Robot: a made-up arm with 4 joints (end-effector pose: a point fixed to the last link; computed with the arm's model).
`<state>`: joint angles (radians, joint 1 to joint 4).
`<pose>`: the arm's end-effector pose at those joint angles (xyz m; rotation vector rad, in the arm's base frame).
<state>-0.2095 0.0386 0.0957 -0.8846</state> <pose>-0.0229 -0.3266 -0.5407 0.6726 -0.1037 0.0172</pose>
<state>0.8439 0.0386 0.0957 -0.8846</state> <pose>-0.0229 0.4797 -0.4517 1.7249 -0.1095 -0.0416</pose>
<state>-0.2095 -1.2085 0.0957 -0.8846</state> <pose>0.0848 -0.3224 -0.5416 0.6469 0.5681 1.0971</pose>
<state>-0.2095 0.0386 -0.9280 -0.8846</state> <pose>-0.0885 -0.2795 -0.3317 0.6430 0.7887 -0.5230</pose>
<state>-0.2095 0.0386 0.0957 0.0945</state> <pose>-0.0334 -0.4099 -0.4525 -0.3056 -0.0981 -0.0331</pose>
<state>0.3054 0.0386 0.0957 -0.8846</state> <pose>-0.0229 0.0791 -0.6059 1.1870 -0.1090 -0.0102</pose>
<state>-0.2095 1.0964 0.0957 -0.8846</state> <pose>-0.0641 -0.2448 -0.5581 0.5526 -0.6526 -0.9039</pose>
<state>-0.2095 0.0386 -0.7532 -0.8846</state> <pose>-0.0935 -0.2876 -0.3705 0.6568 0.6362 -0.4313</pose>
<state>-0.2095 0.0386 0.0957 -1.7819</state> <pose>-0.0223 -0.2150 -0.5270 1.5690 -0.0937 0.0659</pose>
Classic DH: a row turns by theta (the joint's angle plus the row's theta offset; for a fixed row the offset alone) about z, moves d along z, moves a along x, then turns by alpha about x. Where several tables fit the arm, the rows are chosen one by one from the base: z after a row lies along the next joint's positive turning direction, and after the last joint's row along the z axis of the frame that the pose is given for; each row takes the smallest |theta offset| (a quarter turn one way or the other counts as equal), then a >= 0, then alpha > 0; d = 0 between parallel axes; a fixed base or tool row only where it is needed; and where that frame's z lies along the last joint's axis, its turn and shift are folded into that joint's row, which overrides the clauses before.
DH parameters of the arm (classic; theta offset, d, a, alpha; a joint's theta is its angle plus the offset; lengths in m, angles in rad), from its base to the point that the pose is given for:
base (fixed): 1.5708 0.197 0 1.5708
joint 1: 0 0.028 -0.089 1.5708
joint 2: 1.5708 0.624 0.11 -1.5708
joint 3: -1.5708 0.064 0.021 1.5708
joint 4: 1.5708 0.173 0.109 -1.5708
tool (fixed): 1.5708 -0.07 0 0

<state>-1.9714 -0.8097 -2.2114 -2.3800</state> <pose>0.1042 -0.4540 0.2995 -0.6384 -0.7870 -1.8978</pose>
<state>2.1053 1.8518 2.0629 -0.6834</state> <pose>-0.1606 0.7962 0.2426 0.4043 -0.2709 -1.4264</pose>
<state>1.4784 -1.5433 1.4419 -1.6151</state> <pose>0.0231 0.8199 0.2463 -1.3600 1.0800 -1.3737</pose>
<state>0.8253 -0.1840 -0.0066 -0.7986</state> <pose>-0.0185 0.4381 -0.4648 1.6183 0.0046 0.2059</pose>
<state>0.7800 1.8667 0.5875 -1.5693</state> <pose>0.0225 0.4920 -0.4812 1.0850 -1.1325 -1.6031</pose>
